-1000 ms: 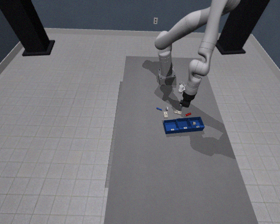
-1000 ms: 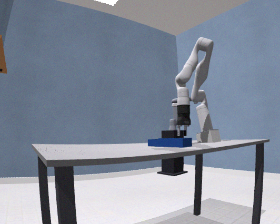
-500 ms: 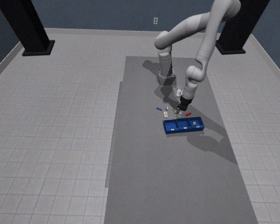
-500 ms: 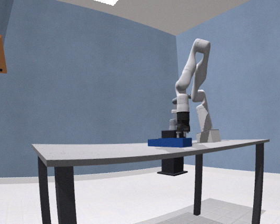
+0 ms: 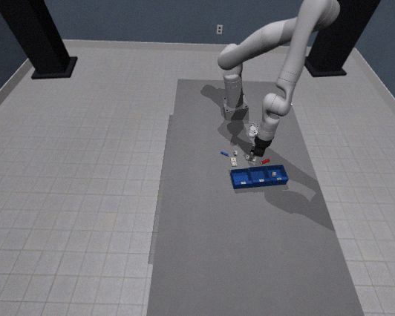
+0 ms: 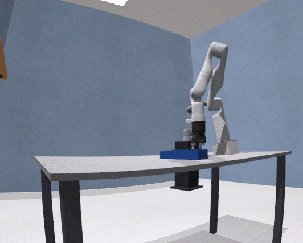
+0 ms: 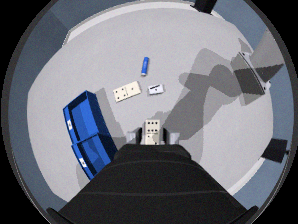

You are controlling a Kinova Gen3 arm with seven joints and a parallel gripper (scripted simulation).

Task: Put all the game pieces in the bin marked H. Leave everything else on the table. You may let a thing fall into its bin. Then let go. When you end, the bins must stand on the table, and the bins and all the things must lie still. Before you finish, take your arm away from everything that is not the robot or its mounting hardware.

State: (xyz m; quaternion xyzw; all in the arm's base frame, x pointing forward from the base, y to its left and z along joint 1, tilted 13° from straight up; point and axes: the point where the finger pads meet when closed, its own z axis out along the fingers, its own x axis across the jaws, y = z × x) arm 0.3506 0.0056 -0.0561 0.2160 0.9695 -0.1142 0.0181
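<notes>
My gripper is now 11 cm short of the die, 8 cm to the right of it and 2 cm above it. Also, from my hand: red cylinder: 6 cm to the left, 3 cm ahead, 2 cm below; blue three-compartment bin: 12 cm ahead, 1 cm below; grey-white piece: 7 cm to the right, 4 cm behind, 2 cm below.
</notes>
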